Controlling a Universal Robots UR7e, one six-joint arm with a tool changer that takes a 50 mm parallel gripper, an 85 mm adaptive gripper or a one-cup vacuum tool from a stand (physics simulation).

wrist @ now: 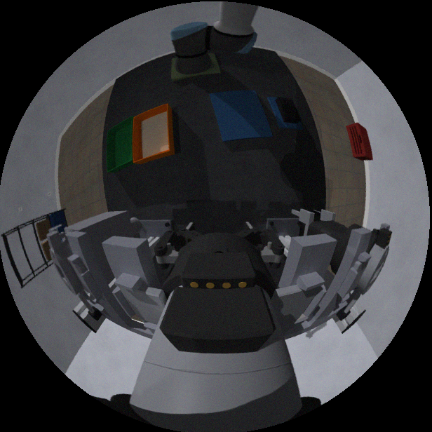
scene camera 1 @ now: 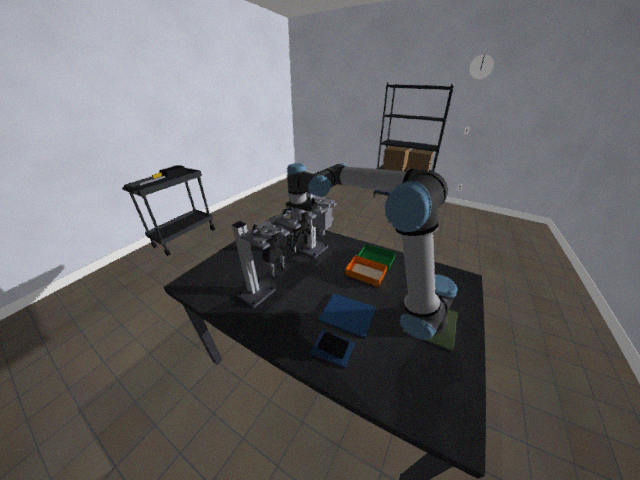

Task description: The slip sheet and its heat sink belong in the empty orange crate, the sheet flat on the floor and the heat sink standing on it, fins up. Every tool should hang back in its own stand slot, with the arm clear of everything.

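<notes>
A pale sheet (scene camera 1: 368, 271) (wrist: 156, 135) lies flat on the floor of the orange crate (scene camera 1: 364, 279) (wrist: 171, 131). A dark block, seemingly the heat sink (scene camera 1: 333, 344) (wrist: 287, 110), sits on a small blue tray (scene camera 1: 330, 358) (wrist: 275, 112); its fins are too dark to make out. The arm's wrist (scene camera 1: 297, 198) is over the tool stand (scene camera 1: 248, 263), among the hanging tools. In the wrist view, a black coupler (wrist: 218, 312) with gold contacts is between grey stand brackets. No fingertips of the arm's own tool can be made out, and whether one is locked on cannot be told.
A green crate (scene camera 1: 391, 260) (wrist: 120, 128) adjoins the orange crate. A larger blue mat (scene camera 1: 347, 315) (wrist: 242, 117) lies beside the small tray. The arm's base stands on an olive plate (scene camera 1: 448, 333) (wrist: 212, 67). Stand brackets (wrist: 312, 255) flank the coupler closely.
</notes>
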